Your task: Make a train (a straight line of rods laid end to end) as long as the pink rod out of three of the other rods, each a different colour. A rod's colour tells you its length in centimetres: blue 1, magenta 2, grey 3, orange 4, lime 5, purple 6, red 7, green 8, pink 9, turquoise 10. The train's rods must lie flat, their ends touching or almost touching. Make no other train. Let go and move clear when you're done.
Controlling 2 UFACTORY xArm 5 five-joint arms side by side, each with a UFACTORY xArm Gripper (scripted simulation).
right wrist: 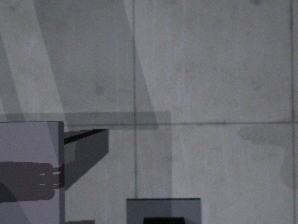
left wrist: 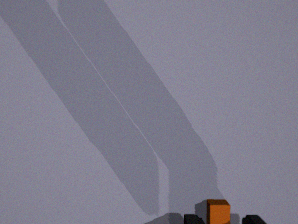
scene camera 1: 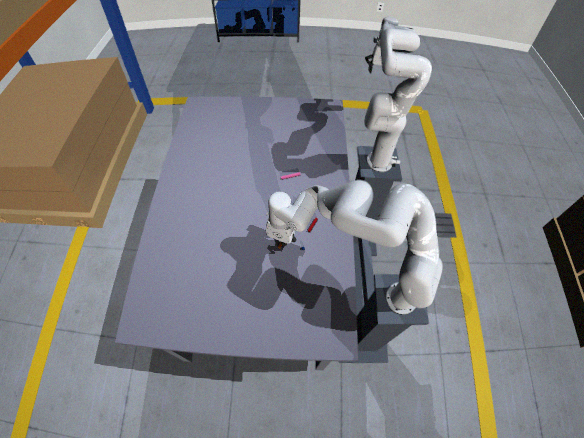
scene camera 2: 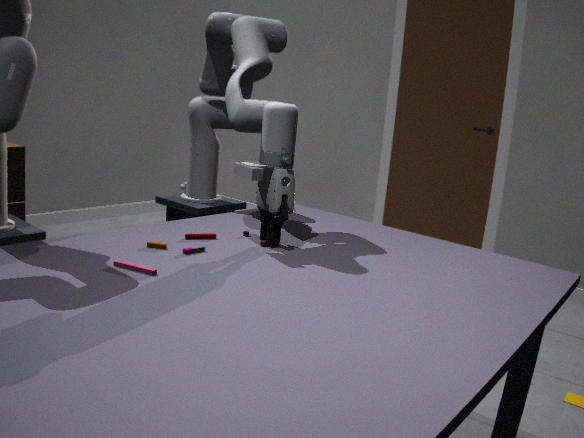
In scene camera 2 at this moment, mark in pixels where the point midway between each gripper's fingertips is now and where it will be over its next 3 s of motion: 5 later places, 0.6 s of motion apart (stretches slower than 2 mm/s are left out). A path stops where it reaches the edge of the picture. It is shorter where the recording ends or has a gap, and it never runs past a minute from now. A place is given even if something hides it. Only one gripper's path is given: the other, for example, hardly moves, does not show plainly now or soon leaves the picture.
My left gripper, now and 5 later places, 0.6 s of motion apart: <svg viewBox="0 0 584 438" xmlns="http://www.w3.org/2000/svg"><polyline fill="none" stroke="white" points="269,242 269,236 273,201 247,200 215,200 214,210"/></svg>
